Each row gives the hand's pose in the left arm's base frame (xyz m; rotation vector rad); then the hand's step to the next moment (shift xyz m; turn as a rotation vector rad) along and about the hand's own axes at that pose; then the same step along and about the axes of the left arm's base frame.
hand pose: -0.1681 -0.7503 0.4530 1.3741 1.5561 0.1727
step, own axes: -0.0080 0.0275 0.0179 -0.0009 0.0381 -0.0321
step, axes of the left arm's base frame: 0.0301 -0.0057 0.0143 0.0016 0.0278 0.0413
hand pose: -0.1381 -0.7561 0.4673 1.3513 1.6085 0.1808
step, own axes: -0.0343 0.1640 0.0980 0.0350 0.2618 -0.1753
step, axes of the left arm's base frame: 0.1778 -0.0118 0.0770 0.0487 0.2039 0.2378
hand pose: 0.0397 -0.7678 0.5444 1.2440 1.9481 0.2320
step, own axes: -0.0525 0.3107 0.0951 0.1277 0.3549 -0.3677
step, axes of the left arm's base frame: 0.2895 0.0882 0.1293 -0.0415 0.3754 0.3672
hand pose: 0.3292 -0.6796 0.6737 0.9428 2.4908 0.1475
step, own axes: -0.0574 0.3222 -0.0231 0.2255 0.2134 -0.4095
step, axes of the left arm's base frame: 0.2196 0.2085 0.1262 -0.2094 0.3343 0.3294
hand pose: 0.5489 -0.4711 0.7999 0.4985 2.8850 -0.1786
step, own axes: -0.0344 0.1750 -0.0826 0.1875 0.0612 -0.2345
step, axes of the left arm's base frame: 0.0766 0.1655 0.0733 -0.1946 0.1529 0.1806
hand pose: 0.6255 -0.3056 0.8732 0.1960 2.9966 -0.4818
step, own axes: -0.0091 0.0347 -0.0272 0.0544 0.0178 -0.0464
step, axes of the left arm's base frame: 0.0118 0.0403 0.0162 -0.0548 0.0375 0.0319
